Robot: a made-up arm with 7 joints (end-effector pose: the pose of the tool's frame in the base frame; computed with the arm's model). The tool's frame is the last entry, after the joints. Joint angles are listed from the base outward.
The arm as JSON. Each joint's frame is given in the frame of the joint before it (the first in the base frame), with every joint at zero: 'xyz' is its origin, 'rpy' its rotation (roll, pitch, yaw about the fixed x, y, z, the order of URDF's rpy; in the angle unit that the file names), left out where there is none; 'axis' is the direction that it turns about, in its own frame. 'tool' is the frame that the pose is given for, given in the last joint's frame.
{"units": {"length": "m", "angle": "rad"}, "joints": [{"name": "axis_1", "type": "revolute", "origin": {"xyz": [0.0, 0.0, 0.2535]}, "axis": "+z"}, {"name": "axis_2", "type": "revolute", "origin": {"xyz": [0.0, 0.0, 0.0]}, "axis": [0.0, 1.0, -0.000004]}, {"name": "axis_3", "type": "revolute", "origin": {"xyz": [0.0, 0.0, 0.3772]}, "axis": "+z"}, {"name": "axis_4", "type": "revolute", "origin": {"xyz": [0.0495, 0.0, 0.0]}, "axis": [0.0, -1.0, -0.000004]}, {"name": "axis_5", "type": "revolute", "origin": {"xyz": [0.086, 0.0, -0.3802]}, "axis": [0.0, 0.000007, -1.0]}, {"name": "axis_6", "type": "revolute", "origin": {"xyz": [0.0, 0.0, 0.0]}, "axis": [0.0, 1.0, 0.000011]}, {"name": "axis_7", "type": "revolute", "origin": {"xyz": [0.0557, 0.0, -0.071]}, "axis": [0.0, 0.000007, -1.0]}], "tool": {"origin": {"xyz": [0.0, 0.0, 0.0], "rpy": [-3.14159, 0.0, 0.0]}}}
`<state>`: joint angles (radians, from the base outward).
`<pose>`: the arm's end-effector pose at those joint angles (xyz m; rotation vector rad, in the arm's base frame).
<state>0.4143 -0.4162 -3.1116 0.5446 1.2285 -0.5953 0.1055</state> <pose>-0.3632 -0.0831 0.1879 -1.1266 -2.2408 -0.1231</pose>
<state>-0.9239 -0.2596 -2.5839 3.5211 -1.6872 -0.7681 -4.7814</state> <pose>0.0091 0.0088 0.9917 0.6369 -0.0052 -0.6115</pose>
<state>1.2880 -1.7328 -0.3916 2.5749 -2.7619 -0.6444 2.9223</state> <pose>-0.1425 -0.7416 0.3884 0.4002 0.5189 -1.8170</pose>
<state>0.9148 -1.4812 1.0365 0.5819 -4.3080 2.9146 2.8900</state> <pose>-0.3428 0.0633 0.3767 1.7956 -0.6559 0.0123</pose>
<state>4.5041 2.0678 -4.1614 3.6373 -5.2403 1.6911 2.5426</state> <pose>-0.3250 -0.5654 -0.1346 0.5787 -0.2565 0.3201</pose>
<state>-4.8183 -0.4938 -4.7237 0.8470 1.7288 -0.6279 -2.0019</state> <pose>-0.3974 0.0443 0.4400 0.0651 -2.1361 -1.4795</pose>
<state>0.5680 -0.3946 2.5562 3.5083 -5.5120 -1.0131 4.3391</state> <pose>-0.0064 -0.0889 0.9562 -0.8718 0.3480 -0.9814</pose>
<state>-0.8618 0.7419 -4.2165 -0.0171 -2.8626 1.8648 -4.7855</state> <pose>0.0931 0.1911 0.2786 1.2278 1.1973 2.4394</pose>
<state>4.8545 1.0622 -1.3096 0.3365 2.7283 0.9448 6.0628</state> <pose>-0.2877 -0.0605 0.1625 -1.6340 -1.7885 0.8936</pose>
